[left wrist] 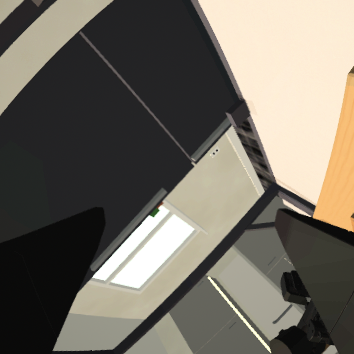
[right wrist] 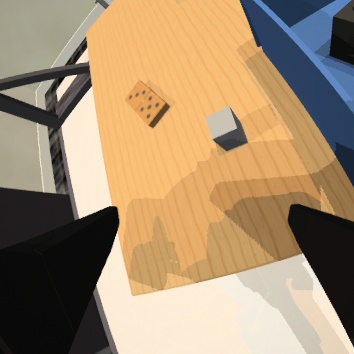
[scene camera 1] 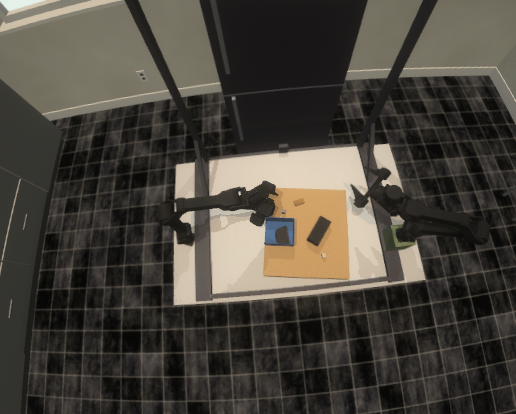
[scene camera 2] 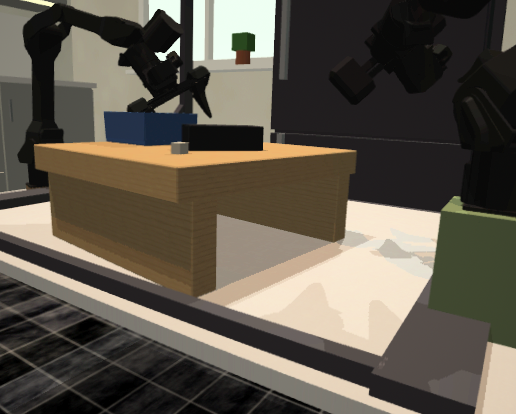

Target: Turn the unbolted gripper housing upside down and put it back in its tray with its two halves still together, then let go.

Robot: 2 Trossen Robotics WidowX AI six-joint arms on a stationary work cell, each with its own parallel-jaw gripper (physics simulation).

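Places are measured from the left arm's base along level axes (x right, y ahead, z up), in centimetres.
Where they show: left gripper, fingertip midpoint: (left wrist: 191,216) (scene camera 1: 357,175) (scene camera 2: 374,70); right gripper, fingertip midpoint: (right wrist: 203,213); left arm's base, link origin: (scene camera 1: 403,234) (scene camera 2: 498,209); right arm's base, link origin: (scene camera 1: 187,238) (scene camera 2: 41,185).
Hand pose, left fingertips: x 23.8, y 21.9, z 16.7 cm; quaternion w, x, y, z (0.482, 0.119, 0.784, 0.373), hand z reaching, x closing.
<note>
Things, the pixels of their top centre, and the offset from my left fingertips. Level surfaces: height alone.
- dark gripper housing, top centre: (scene camera 1: 281,235) dz -9.9, dx -19.4, dy +33.6 cm
- blue tray, top centre: (scene camera 2: 150,112) (scene camera 1: 279,230) dz -8.3, dx -17.7, dy +34.4 cm
- long black block, top centre: (scene camera 2: 222,125) (scene camera 1: 319,229) dz -9.9, dx -18.8, dy +17.5 cm
- wooden table, surface height: dz -13.7 cm
- orange domino, top centre: (right wrist: 142,100) (scene camera 1: 298,201) dz -12.9, dx -4.3, dy +24.1 cm
- grey cube, top centre: (right wrist: 219,121) (scene camera 1: 283,210) dz -11.3, dx -8.4, dy +31.5 cm
- small cube, top centre: (scene camera 2: 179,142) (scene camera 1: 324,255) dz -12.2, dx -29.4, dy +16.8 cm
The dark gripper housing (scene camera 1: 282,234) lies in the blue tray (scene camera 1: 270,219) (scene camera 2: 125,127) (right wrist: 300,60). Part of the housing (right wrist: 345,40) shows at the upper right of the right wrist view. How its two halves meet is too small to tell. My right gripper (scene camera 1: 271,203) (right wrist: 203,213) is open and empty, above the wooden table's edge, beside the tray and apart from the housing. My left gripper (scene camera 1: 362,179) (left wrist: 191,216) is open and empty, raised off the table's right side in scene camera 1, far from the tray.
A long black block (scene camera 1: 319,231) (scene camera 2: 225,138) lies on the wooden table (scene camera 1: 305,265) (scene camera 2: 280,155), right of the tray. An orange domino (scene camera 1: 299,202) (right wrist: 146,104) and a grey cube (scene camera 1: 283,211) (right wrist: 226,127) lie beyond the tray. Another small cube (scene camera 1: 323,255) (scene camera 2: 179,148) lies near the front.
</note>
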